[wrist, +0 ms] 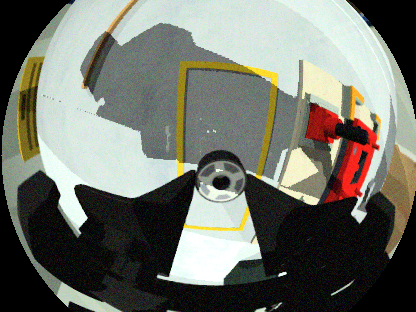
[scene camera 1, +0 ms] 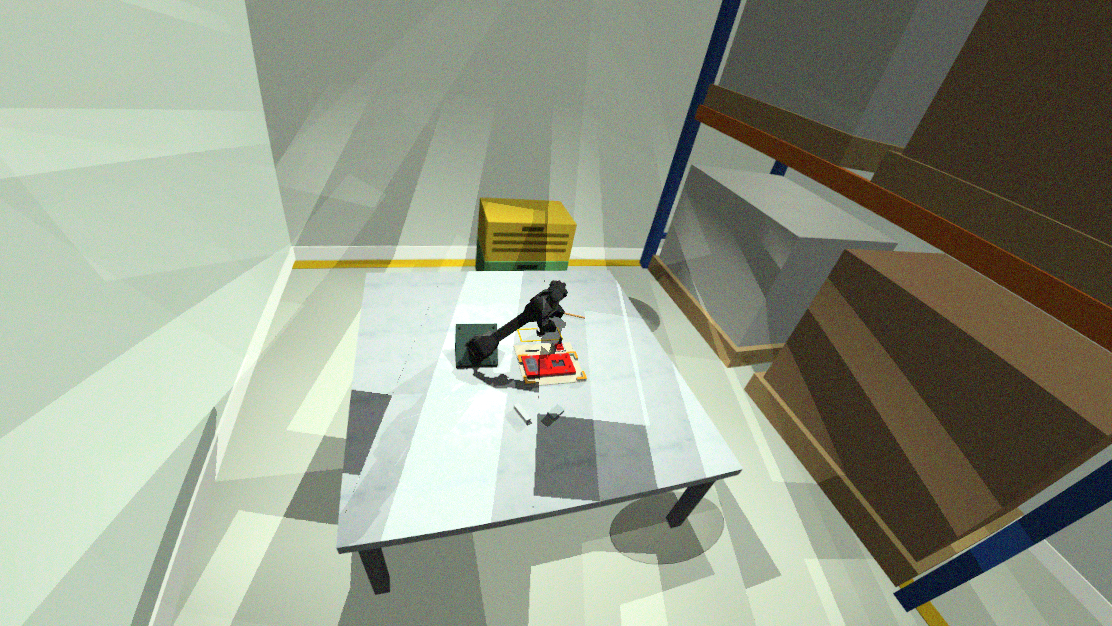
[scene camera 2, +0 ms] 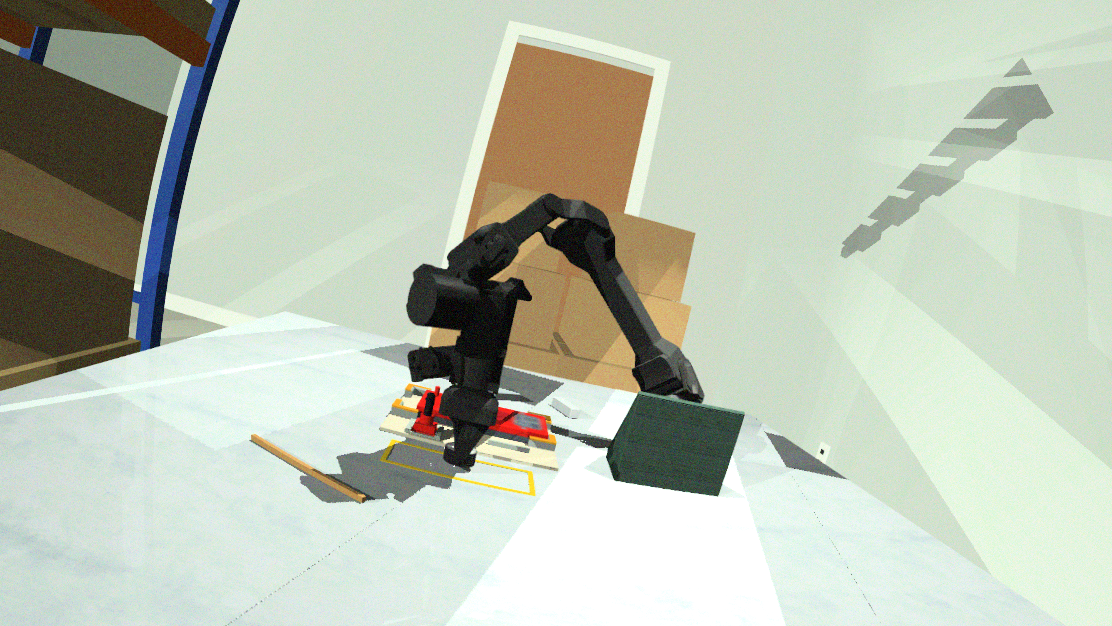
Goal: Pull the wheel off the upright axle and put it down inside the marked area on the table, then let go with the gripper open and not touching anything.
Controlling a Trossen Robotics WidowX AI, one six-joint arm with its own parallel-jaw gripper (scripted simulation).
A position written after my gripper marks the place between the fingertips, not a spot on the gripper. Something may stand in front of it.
In view: my gripper [scene camera 2: 460, 456] and a thin wooden stick [scene camera 2: 344, 489].
My gripper is seen too in the wrist view [wrist: 220, 176].
